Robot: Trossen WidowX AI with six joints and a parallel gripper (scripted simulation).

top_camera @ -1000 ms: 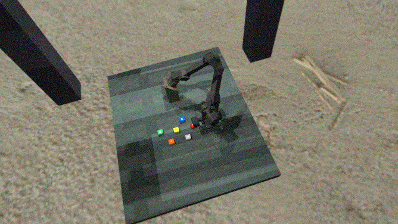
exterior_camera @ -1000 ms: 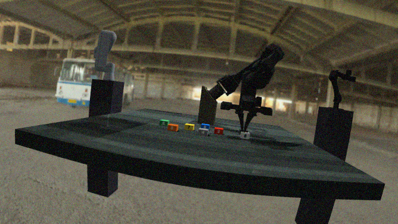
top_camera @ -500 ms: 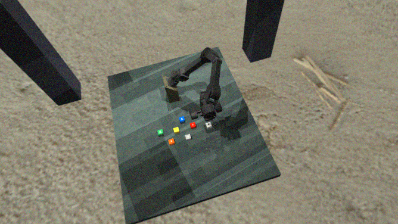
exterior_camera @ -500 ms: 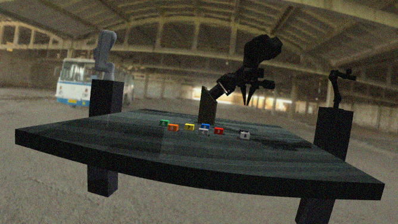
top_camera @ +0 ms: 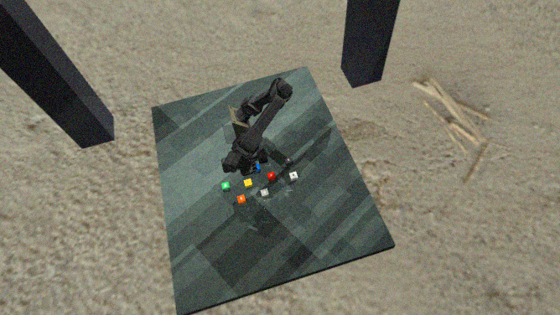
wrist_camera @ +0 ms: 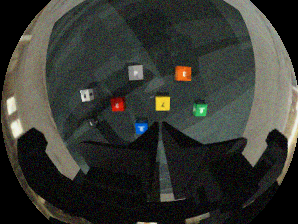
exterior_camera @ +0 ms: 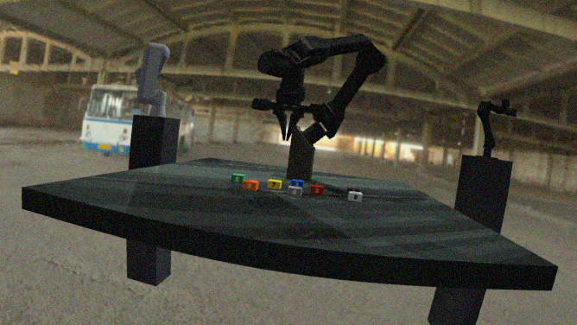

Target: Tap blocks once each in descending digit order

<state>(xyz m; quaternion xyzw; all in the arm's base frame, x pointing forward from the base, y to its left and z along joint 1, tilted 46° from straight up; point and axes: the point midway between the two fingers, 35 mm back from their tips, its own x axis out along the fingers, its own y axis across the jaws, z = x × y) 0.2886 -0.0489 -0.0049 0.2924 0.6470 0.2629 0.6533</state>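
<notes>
Now: the yellow block 2 cm to the right of my gripper tip and 11 cm below it. The rest, counted from my gripper tip: grey block 7 cm ahead, 4 cm to the left, 11 cm below; then orange block 7 cm ahead, 6 cm to the right, 11 cm below; then blue block 7 cm behind, 4 cm to the left, 11 cm below.
</notes>
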